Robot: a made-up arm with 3 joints. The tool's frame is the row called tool.
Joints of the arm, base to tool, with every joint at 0 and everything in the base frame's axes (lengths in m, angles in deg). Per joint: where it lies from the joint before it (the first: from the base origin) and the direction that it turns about. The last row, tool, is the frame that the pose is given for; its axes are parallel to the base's.
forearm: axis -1 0 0 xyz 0.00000 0.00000 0.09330
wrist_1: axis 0 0 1 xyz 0.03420 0.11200 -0.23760
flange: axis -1 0 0 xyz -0.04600 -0.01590 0.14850
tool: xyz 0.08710 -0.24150 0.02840
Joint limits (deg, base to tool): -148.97..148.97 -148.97..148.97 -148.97..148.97
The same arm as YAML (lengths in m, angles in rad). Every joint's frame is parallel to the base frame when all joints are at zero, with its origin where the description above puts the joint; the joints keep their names.
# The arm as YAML. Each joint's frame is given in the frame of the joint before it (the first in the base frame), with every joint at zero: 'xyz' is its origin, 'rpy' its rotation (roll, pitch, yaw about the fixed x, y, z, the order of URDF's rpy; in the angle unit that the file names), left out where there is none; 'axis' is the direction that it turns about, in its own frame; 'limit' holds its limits. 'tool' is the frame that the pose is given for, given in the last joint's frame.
units:
  length: m
  angle: rad
joints:
  - name: forearm
    type: revolute
    origin:
      xyz: [0.0, 0.0, 0.0933]
    axis: [-1.0, 0.0, 0.0]
    limit:
      lower: -2.6
      upper: 2.6
  - name: wrist_1
    type: revolute
    origin:
      xyz: [0.0342, 0.112, -0.2376]
    axis: [0.0, 0.0, 1.0]
    limit:
      lower: -2.6
      upper: 2.6
  - name: flange
    type: revolute
    origin:
      xyz: [-0.046, -0.0159, 0.1485]
    axis: [-1.0, 0.0, 0.0]
    limit:
      lower: -2.6
      upper: 2.6
tool:
  origin:
    xyz: [0.0871, -0.2415, 0.0284]

